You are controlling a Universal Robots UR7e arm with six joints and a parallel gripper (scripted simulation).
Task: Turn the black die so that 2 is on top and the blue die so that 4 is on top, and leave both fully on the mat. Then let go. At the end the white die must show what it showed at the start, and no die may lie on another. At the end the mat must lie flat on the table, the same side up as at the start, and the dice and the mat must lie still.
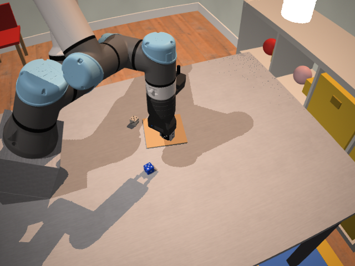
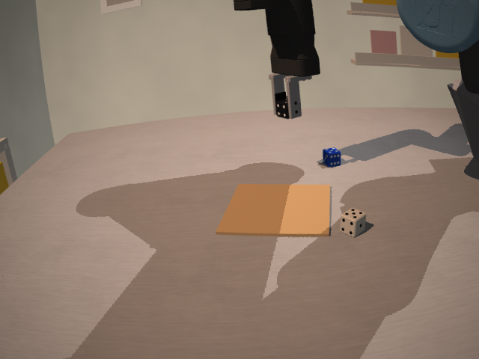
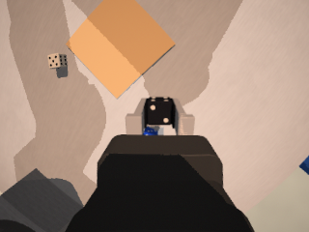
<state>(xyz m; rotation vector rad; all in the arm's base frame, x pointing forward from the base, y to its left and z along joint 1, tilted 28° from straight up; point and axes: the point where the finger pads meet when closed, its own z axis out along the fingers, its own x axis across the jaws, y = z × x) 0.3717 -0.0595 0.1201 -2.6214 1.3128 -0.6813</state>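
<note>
Now: the orange mat 30 mm ahead of my hand, 110 mm to the left of it and 110 mm below it. The rest, counted from my hand: white die 60 mm behind, 190 mm to the left, 100 mm below; black die 10 mm below; blue die 80 mm behind, 30 mm to the right, 100 mm below.
</note>
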